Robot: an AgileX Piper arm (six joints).
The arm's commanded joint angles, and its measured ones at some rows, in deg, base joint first. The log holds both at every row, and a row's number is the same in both.
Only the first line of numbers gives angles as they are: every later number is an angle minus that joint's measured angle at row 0.
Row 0, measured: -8.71, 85.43, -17.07, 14.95, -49.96, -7.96
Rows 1 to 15, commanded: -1.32, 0.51, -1.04, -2.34, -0.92, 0.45; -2.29, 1.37, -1.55, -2.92, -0.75, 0.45; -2.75, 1.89, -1.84, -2.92, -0.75, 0.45; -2.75, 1.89, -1.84, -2.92, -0.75, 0.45; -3.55, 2.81, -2.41, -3.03, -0.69, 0.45; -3.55, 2.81, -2.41, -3.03, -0.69, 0.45; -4.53, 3.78, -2.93, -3.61, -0.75, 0.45; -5.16, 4.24, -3.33, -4.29, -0.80, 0.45; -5.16, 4.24, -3.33, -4.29, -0.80, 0.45; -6.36, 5.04, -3.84, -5.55, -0.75, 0.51; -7.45, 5.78, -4.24, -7.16, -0.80, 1.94; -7.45, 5.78, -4.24, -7.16, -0.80, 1.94; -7.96, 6.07, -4.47, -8.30, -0.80, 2.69; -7.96, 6.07, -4.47, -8.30, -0.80, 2.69; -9.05, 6.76, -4.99, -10.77, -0.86, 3.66
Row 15, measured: -7.50, 6.13, -3.84, -7.22, -0.06, 2.12
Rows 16 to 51, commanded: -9.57, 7.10, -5.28, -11.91, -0.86, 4.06; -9.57, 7.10, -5.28, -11.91, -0.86, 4.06; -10.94, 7.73, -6.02, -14.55, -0.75, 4.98; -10.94, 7.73, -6.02, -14.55, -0.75, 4.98; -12.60, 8.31, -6.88, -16.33, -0.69, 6.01; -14.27, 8.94, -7.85, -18.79, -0.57, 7.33; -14.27, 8.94, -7.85, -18.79, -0.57, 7.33; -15.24, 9.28, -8.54, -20.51, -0.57, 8.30; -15.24, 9.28, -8.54, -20.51, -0.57, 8.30; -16.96, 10.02, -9.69, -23.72, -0.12, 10.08; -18.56, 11.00, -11.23, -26.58, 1.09, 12.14; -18.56, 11.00, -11.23, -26.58, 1.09, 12.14; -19.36, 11.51, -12.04, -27.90, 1.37, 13.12; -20.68, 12.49, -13.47, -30.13, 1.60, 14.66; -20.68, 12.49, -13.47, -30.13, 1.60, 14.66; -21.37, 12.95, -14.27, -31.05, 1.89, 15.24; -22.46, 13.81, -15.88, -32.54, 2.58, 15.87; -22.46, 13.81, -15.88, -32.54, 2.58, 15.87; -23.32, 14.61, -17.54, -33.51, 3.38, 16.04; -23.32, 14.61, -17.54, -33.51, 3.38, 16.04; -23.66, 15.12, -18.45, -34.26, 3.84, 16.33; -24.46, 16.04, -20.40, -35.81, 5.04, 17.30; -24.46, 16.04, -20.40, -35.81, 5.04, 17.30; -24.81, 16.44, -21.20, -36.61, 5.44, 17.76; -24.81, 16.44, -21.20, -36.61, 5.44, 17.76; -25.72, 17.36, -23.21, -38.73, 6.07, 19.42; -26.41, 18.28, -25.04, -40.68, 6.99, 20.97; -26.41, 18.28, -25.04, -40.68, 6.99, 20.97; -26.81, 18.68, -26.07, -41.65, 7.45, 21.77; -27.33, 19.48, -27.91, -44.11, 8.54, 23.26; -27.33, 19.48, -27.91, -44.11, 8.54, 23.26; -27.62, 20.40, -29.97, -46.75, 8.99, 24.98; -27.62, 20.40, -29.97, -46.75, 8.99, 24.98; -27.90, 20.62, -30.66, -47.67, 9.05, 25.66; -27.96, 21.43, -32.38, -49.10, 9.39, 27.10; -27.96, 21.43, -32.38, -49.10, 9.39, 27.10
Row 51, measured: -27.44, 20.80, -30.03, -46.23, 8.82, 24.98
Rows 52 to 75, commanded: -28.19, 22.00, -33.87, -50.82, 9.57, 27.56; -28.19, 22.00, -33.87, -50.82, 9.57, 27.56; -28.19, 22.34, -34.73, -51.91, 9.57, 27.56; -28.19, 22.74, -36.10, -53.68, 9.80, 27.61; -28.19, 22.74, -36.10, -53.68, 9.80, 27.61; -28.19, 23.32, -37.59, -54.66, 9.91, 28.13; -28.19, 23.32, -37.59, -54.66, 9.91, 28.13; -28.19, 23.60, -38.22, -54.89, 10.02, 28.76; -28.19, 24.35, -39.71, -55.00, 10.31, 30.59; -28.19, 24.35, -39.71, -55.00, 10.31, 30.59; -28.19, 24.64, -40.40, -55.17, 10.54, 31.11; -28.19, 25.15, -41.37, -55.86, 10.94, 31.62; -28.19, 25.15, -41.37, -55.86, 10.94, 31.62; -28.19, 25.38, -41.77, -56.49, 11.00, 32.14; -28.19, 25.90, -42.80, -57.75, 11.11, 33.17; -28.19, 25.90, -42.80, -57.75, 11.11, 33.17; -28.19, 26.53, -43.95, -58.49, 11.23, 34.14; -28.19, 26.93, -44.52, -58.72, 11.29, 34.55; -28.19, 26.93, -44.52, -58.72, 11.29, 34.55; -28.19, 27.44, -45.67, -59.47, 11.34, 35.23; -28.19, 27.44, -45.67, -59.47, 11.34, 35.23; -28.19, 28.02, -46.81, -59.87, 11.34, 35.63; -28.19, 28.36, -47.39, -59.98, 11.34, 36.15; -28.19, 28.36, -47.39, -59.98, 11.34, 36.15
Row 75, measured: -29.85, 27.79, -43.89, -58.38, 21.03, 34.95
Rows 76 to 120, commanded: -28.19, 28.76, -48.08, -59.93, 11.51, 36.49; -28.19, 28.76, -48.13, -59.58, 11.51, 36.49; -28.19, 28.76, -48.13, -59.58, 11.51, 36.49; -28.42, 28.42, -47.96, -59.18, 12.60, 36.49; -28.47, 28.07, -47.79, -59.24, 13.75, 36.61; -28.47, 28.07, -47.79, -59.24, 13.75, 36.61; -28.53, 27.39, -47.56, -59.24, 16.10, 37.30; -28.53, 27.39, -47.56, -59.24, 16.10, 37.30; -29.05, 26.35, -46.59, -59.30, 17.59, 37.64; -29.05, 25.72, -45.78, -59.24, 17.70, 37.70; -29.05, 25.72, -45.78, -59.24, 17.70, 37.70; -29.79, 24.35, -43.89, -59.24, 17.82, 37.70; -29.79, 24.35, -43.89, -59.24, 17.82, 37.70; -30.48, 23.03, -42.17, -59.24, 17.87, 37.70; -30.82, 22.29, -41.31, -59.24, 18.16, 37.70; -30.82, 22.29, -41.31, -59.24, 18.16, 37.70; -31.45, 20.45, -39.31, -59.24, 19.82, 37.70; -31.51, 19.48, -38.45, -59.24, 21.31, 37.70; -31.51, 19.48, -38.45, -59.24, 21.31, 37.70; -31.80, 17.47, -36.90, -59.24, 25.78, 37.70; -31.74, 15.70, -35.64, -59.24, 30.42, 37.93; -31.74, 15.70, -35.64, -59.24, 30.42, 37.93; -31.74, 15.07, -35.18, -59.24, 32.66, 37.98; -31.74, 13.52, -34.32, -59.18, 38.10, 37.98; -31.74, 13.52, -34.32, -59.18, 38.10, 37.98; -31.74, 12.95, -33.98, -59.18, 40.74, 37.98; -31.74, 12.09, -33.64, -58.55, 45.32, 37.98; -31.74, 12.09, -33.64, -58.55, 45.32, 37.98; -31.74, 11.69, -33.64, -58.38, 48.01, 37.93; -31.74, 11.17, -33.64, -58.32, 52.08, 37.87; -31.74, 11.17, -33.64, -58.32, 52.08, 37.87; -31.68, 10.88, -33.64, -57.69, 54.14, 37.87; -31.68, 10.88, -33.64, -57.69, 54.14, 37.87; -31.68, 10.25, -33.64, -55.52, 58.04, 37.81; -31.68, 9.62, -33.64, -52.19, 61.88, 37.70; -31.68, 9.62, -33.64, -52.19, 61.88, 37.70; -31.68, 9.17, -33.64, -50.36, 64.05, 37.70; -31.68, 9.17, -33.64, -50.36, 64.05, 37.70; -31.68, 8.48, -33.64, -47.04, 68.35, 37.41; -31.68, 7.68, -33.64, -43.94, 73.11, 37.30; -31.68, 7.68, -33.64, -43.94, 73.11, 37.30; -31.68, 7.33, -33.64, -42.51, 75.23, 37.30; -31.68, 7.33, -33.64, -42.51, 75.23, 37.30; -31.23, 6.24, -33.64, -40.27, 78.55, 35.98; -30.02, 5.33, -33.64, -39.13, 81.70, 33.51
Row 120, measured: -31.11, 7.10, -33.87, -41.71, 76.77, 36.61
